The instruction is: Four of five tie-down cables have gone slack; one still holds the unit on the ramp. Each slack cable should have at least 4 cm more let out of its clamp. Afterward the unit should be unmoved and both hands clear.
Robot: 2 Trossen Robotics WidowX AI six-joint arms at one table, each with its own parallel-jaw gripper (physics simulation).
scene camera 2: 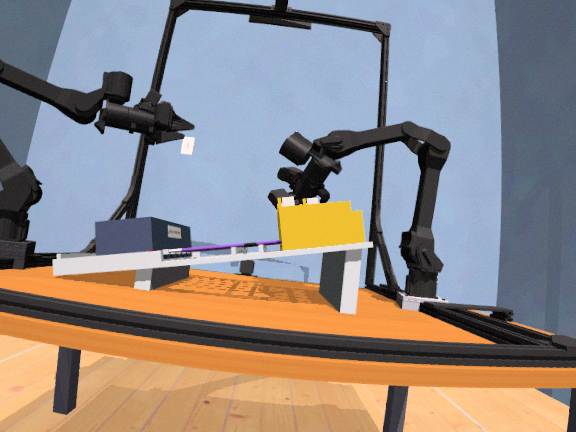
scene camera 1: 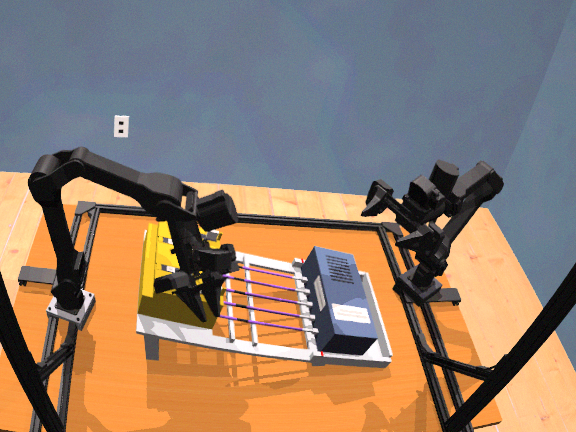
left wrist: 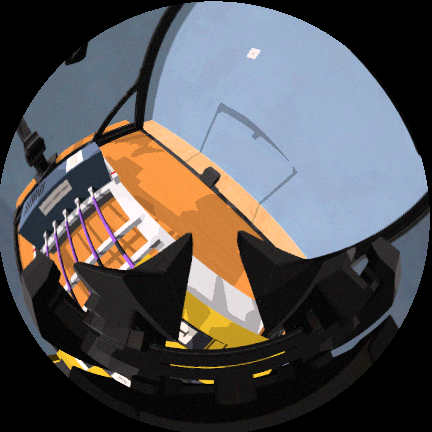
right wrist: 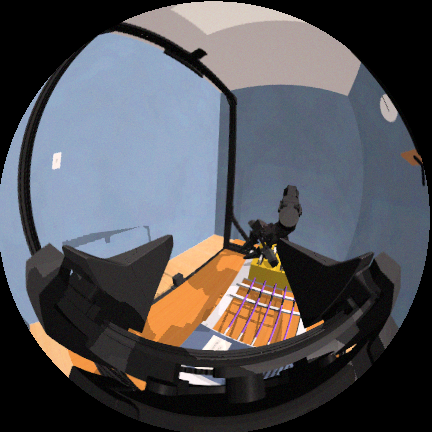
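The blue-grey unit [scene camera 1: 345, 320] [scene camera 2: 122, 236] [right wrist: 194, 342] sits at the low end of the white ramp [scene camera 1: 272, 352] [scene camera 2: 107, 265]. Several purple cables [scene camera 1: 275, 325] [scene camera 2: 215, 247] run from it to the yellow clamp block [scene camera 1: 170, 311] [scene camera 2: 322, 225] [right wrist: 266, 274] at the high end; which cables are slack cannot be told. Clamp parts with white labels [scene camera 1: 170, 269] [scene camera 2: 311, 201] show on top of the block. My left gripper [scene camera 1: 210, 318] [left wrist: 214, 236] is partly open and empty, low over the block; its fingertips are hidden behind the block in scene camera 2. My right gripper [scene camera 1: 381, 229] [scene camera 2: 188, 131] [right wrist: 226, 242] is wide open and empty, high above the unit's end.
White crossbars [scene camera 1: 252, 320] lie under the cables. A row of small white cable fittings [scene camera 1: 312, 330] stands beside the unit. The ramp rests on legs [scene camera 2: 351, 282] on the orange table. A black frame [scene camera 2: 220, 332] runs around the table edge, with uprights [scene camera 2: 384, 100] rising from it.
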